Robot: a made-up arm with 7 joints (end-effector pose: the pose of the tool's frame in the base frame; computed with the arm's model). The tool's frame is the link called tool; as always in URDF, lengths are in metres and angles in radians.
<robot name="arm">
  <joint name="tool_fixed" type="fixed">
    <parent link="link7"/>
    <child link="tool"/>
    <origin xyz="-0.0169 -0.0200 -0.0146" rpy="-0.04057 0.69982 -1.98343"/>
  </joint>
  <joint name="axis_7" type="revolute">
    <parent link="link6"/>
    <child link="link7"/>
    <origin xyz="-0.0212 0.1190 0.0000" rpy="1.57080 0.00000 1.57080"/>
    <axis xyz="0 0 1"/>
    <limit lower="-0.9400" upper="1.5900" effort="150" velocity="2.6"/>
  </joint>
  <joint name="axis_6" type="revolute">
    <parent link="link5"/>
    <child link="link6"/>
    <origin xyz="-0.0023 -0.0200 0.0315" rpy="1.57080 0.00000 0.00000"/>
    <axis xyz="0 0 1"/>
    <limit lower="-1.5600" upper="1.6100" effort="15" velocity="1.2"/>
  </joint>
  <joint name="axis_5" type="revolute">
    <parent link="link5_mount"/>
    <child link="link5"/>
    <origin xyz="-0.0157 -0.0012 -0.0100" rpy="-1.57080 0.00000 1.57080"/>
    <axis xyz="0 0 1"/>
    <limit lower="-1.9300" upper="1.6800" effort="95" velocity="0.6"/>
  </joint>
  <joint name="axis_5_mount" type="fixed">
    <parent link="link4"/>
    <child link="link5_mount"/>
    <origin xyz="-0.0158 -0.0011 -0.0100"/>
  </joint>
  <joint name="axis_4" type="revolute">
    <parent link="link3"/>
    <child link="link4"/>
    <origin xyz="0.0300 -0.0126 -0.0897" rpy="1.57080 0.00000 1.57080"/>
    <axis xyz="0 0 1"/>
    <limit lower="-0.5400" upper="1.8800" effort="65" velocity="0.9"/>
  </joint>
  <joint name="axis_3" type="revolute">
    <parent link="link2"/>
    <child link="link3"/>
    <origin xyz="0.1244 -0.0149 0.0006" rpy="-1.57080 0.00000 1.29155"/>
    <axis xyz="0 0 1"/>
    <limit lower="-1.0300" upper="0.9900" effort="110" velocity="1.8"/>
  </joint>
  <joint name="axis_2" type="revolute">
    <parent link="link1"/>
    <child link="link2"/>
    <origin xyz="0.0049 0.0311 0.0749" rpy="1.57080 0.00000 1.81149"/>
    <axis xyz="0 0 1"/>
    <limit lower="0.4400" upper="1.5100" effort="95" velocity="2.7"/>
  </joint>
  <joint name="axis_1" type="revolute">
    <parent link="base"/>
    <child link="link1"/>
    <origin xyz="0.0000 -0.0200 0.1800" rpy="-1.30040 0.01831 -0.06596"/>
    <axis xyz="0 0 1"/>
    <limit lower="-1.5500" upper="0.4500" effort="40" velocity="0.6"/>
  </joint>
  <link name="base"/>
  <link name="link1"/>
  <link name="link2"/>
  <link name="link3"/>
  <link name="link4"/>
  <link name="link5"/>
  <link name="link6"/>
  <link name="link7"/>
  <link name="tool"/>
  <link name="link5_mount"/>
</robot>
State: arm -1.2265 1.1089 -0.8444 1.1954 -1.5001 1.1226 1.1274
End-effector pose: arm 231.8 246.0 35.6 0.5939 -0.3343 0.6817 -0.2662
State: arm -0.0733 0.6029 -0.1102 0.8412 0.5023 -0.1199 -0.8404
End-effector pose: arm 80.4 291.2 -102.0 0.1826 0.0593 -0.5378 0.8209
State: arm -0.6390 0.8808 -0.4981 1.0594 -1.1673 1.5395 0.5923
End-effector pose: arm 78.9 212.6 -42.9 0.2348 -0.5742 0.6738 -0.4016
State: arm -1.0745 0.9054 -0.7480 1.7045 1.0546 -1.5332 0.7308
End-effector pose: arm 252.5 218.3 -1.9 0.0196 -0.6382 -0.4459 0.6272
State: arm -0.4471 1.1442 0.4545 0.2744 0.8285 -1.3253 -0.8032
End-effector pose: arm 195.1 226.7 171.9 0.3822 -0.6390 -0.6026 0.2873
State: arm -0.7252 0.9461 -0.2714 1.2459 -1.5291 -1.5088 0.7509
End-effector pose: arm 203.4 354.4 152.1 0.9361 0.3408 -0.0551 0.0665
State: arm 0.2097 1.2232 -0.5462 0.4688 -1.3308 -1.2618 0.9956
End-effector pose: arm 135.2 318.9 52.2 0.8694 0.2471 0.3116 -0.2931
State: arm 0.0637 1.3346 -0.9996 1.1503 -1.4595 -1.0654 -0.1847
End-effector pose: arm 77.3 395.0 63.9 0.3842 0.2700 0.6320 -0.6165
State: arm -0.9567 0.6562 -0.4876 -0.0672 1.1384 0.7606 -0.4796
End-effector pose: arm 291.8 180.9 167.5 0.2101 0.5385 0.7447 -0.3336
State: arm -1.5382 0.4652 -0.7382 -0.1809 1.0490 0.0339 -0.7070
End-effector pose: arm 271.3 -8.4 290.8 0.0700 -0.8806 -0.4566 0.1053
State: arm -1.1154 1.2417 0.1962 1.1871 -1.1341 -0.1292 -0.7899
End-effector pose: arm 234.9 371.1 186.5 0.5944 0.4568 -0.0311 -0.6612
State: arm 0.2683 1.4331 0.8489 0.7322 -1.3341 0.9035 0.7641
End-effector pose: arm 79.7 371.9 83.7 0.8111 -0.2628 0.4586 -0.2506
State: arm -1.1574 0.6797 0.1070 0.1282 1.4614 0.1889 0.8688
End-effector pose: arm 306.7 218.3 266.3 0.5362 0.6662 0.4096 0.3177
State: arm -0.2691 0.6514 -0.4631 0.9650 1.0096 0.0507 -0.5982
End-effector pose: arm 141.3 281.5 -89.5 0.4022 -0.0317 -0.7254 0.5578
